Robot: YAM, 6 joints.
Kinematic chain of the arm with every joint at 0, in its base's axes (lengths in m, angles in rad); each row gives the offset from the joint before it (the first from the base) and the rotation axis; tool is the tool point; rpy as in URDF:
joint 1: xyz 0 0 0.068 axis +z
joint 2: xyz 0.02 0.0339 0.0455 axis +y
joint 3: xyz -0.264 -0.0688 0 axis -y
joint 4: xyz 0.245 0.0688 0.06 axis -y
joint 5: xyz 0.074 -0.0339 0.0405 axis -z
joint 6: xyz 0.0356 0 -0.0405 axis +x
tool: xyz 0 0 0 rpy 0 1.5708 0
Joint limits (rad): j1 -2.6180..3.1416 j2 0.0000..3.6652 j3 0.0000..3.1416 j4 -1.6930..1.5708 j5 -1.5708..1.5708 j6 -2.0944..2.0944
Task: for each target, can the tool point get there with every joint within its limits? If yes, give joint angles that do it. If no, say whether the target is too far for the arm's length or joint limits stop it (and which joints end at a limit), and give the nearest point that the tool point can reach.
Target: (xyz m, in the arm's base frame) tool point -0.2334 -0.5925 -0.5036
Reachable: no: too far | nearest point -0.1740 -0.4417 -0.3010 | short by 0.259 m
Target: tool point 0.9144 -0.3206 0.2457
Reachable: no: too far | nearest point 0.6038 -0.2117 0.1999 | short by 0.332 m
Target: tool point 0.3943 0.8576 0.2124
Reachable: no: too far | nearest point 0.2683 0.5836 0.1801 | short by 0.303 m
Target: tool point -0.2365 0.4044 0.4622
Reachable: yes | joints 2.0925 2.1256 2.5209 -0.6298 -0.0995 -0.2198
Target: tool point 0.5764 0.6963 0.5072
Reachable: no: too far | nearest point 0.3773 0.4558 0.3681 | short by 0.342 m
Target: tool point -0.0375 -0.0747 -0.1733
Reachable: yes | joints -1.8374 3.1485 0.8603 -0.2386 0.4806 1.7171
